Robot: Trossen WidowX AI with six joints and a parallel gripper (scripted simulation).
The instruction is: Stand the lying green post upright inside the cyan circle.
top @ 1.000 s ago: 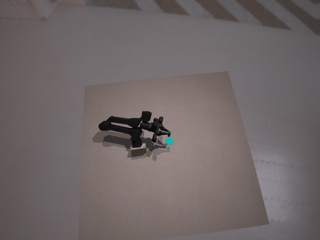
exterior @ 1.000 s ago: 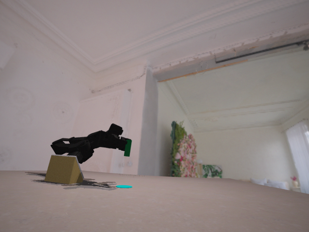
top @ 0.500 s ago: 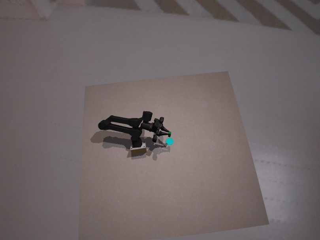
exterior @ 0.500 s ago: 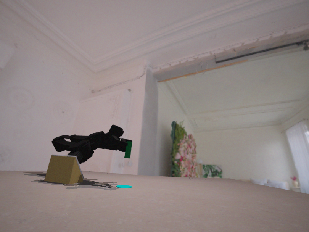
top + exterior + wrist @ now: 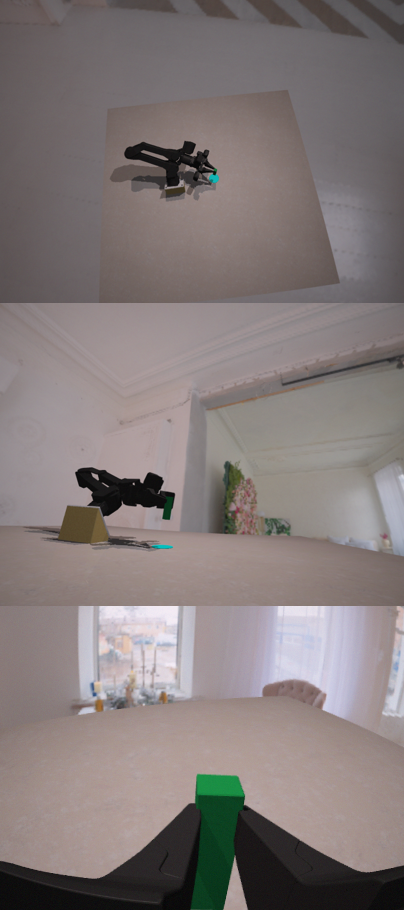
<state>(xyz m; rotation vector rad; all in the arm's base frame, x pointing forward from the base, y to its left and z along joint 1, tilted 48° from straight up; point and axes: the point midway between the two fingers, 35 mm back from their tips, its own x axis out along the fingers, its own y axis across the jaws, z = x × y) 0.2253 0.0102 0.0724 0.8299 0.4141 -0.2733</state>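
Right now the cyan circle is 130 mm below my gripper tip and 10 mm behind it. Also, from my gripper tip: green post (20 mm below).
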